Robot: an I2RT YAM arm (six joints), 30 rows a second.
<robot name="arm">
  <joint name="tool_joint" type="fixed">
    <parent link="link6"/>
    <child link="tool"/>
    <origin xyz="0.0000 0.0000 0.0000" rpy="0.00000 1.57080 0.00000"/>
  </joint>
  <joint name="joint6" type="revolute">
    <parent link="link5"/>
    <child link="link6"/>
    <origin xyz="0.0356 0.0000 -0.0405"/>
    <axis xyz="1 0 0"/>
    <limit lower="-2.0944" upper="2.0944"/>
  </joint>
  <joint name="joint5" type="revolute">
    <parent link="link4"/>
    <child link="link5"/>
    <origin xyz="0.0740 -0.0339 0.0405"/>
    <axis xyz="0 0 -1"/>
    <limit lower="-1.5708" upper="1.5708"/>
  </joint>
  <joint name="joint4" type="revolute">
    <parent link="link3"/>
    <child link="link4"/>
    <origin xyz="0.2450 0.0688 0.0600"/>
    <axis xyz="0 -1 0"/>
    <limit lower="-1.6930" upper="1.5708"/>
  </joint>
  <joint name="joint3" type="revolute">
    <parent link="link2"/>
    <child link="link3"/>
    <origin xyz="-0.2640 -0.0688 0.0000"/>
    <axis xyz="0 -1 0"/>
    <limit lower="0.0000" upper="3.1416"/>
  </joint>
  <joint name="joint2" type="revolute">
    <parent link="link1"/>
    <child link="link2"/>
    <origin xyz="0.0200 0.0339 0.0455"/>
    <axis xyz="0 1 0"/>
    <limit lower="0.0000" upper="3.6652"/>
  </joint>
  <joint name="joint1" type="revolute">
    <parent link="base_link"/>
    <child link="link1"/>
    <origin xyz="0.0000 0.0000 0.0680"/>
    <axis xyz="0 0 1"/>
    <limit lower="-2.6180" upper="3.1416"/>
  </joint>
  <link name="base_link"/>
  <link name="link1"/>
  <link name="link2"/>
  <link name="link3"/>
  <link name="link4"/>
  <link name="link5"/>
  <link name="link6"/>
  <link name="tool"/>
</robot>
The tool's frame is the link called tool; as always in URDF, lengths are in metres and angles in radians.
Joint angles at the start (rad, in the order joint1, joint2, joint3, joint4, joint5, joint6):
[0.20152, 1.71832, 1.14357, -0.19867, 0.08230, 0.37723]
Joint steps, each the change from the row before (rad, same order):
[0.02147, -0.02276, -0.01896, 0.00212, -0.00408, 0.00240]
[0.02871, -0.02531, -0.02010, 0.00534, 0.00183, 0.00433]
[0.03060, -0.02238, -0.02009, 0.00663, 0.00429, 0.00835]
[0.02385, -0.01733, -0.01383, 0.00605, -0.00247, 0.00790]
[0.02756, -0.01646, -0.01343, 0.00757, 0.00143, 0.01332]
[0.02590, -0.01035, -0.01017, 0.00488, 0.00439, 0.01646]
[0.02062, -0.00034, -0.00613, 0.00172, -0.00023, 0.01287]
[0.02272, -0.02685, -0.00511, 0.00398, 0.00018, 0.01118]
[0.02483, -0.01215, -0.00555, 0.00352, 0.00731, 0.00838]
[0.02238, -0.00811, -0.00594, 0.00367, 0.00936, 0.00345]
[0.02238, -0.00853, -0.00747, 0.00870, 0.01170, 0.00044]
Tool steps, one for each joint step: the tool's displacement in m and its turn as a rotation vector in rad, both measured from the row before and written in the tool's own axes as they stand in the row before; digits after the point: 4 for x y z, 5 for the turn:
[0.0047, 0.0063, -0.0059, -0.02073, 0.00060, -0.01203]
[0.0053, 0.0085, -0.0067, -0.02207, -0.00416, -0.01460]
[0.0060, 0.0088, -0.0058, -0.02072, -0.00299, -0.01176]
[0.0041, 0.0072, -0.0047, -0.02267, -0.00228, -0.00739]
[0.0045, 0.0082, -0.0045, -0.02228, -0.00356, -0.00419]
[0.0046, 0.0075, -0.0029, -0.01634, 0.00020, -0.00023]
[0.0047, 0.0058, -0.0001, -0.01299, 0.00921, -0.00111]
[0.0002, 0.0078, -0.0083, -0.02698, -0.01689, -0.00139]
[0.0030, 0.0074, -0.0039, -0.01563, -0.00514, -0.00655]
[0.0034, 0.0063, -0.0026, -0.01032, -0.00291, -0.01011]
[0.0033, 0.0062, -0.0026, -0.01014, -0.00749, -0.01248]

